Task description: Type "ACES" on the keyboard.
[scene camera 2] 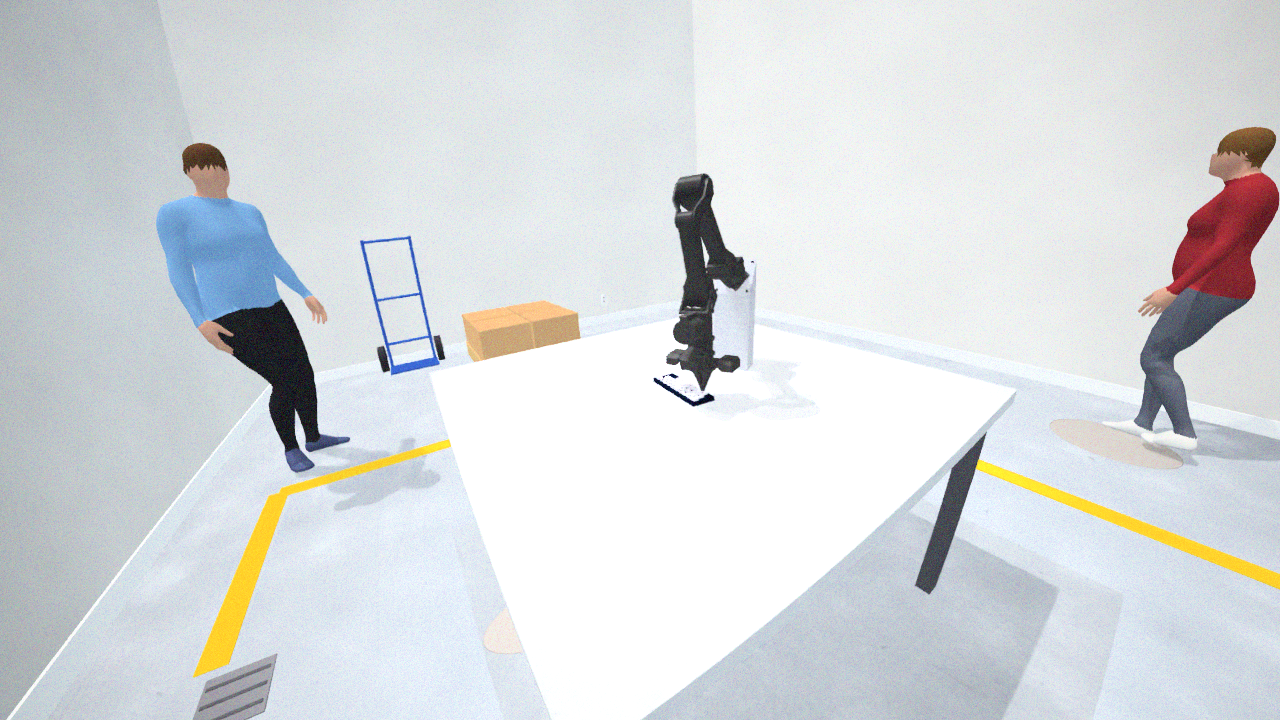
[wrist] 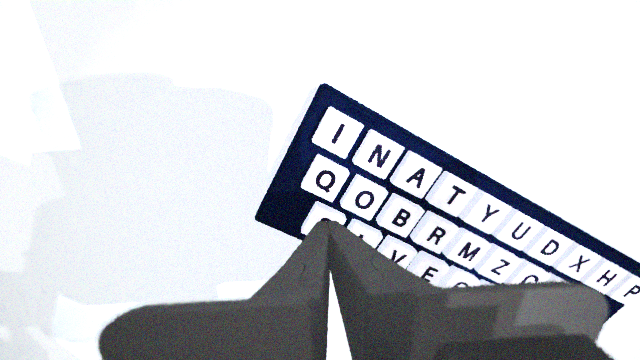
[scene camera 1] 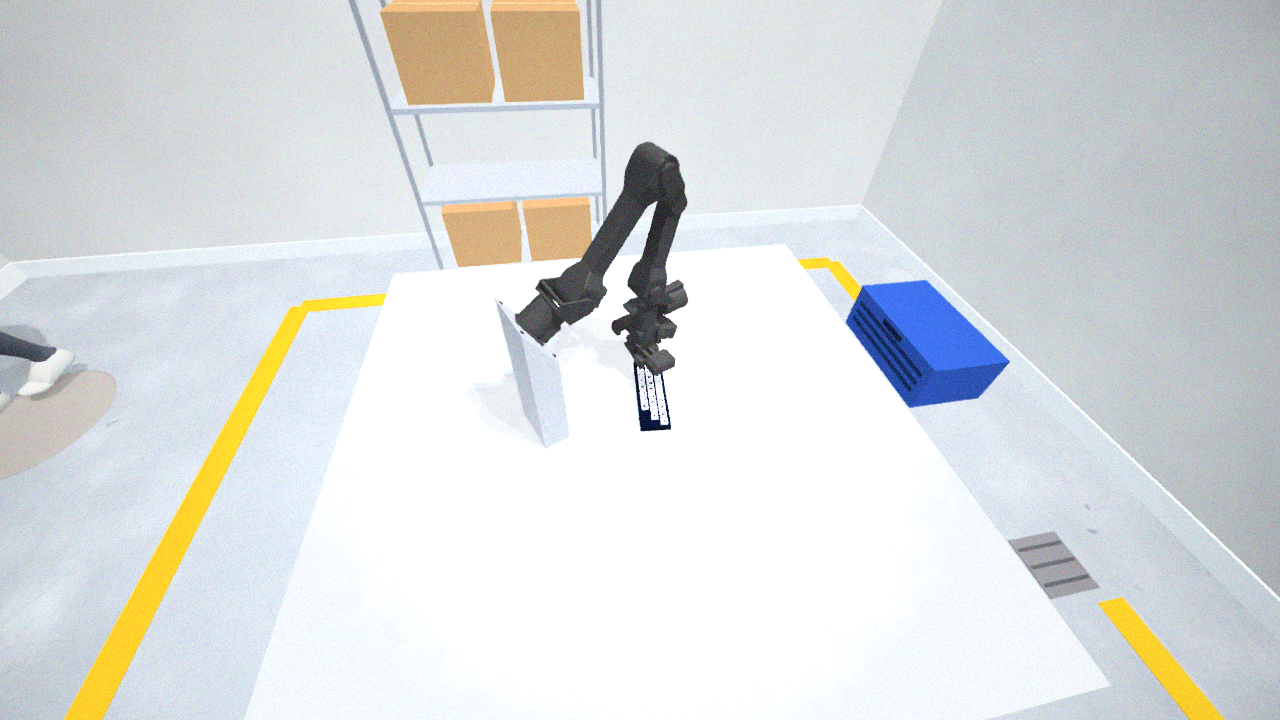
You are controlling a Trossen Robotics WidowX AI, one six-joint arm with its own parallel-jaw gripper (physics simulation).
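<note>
The dark blue keyboard with white letter keys lies flat on the table, its letters out of the usual order. My gripper is shut, empty and points down at the keyboard. In the wrist view the fingertips overlap the first key of the third row, the S key, and hide most of its letter. Contact or a pressed key cannot be told. The A key is third in the top row. The E key shows right of the tips. The C key beside it is mostly covered.
A white upright panel stands by the arm's base on the white table. Off the table are a blue cabinet, a shelf rack, cardboard boxes, a blue hand truck and two people.
</note>
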